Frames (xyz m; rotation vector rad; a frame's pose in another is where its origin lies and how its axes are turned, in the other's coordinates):
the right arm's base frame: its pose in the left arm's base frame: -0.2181 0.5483 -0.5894 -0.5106 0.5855 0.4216
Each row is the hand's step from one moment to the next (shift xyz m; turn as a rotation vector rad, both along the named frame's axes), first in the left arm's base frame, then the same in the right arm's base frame.
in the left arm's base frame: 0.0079 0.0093 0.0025 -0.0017 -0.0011 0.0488
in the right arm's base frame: 0.0066 0.0025 0.0103 -0.0315 -0.0162 0.0337
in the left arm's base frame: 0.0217 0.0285 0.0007 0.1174 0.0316 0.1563
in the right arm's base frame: 0.0225 0.0114 0.0255 0.0002 -0.0864 0.1782
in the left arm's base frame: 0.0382 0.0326 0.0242 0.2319 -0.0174 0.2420
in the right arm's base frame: 0.0215 -0.0015 0.0514 0.0230 -0.2119 0.2592
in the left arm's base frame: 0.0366 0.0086 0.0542 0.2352 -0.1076 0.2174
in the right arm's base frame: -0.0036 -0.0297 0.0588 0.0200 -0.2772 0.1922
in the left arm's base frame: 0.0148 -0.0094 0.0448 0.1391 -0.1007 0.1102
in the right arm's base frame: -0.0184 -0.0298 0.0329 0.0146 -0.1873 0.0797
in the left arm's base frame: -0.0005 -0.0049 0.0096 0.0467 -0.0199 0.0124
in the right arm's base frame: -0.0074 -0.0068 0.0039 0.0232 -0.0437 0.0169
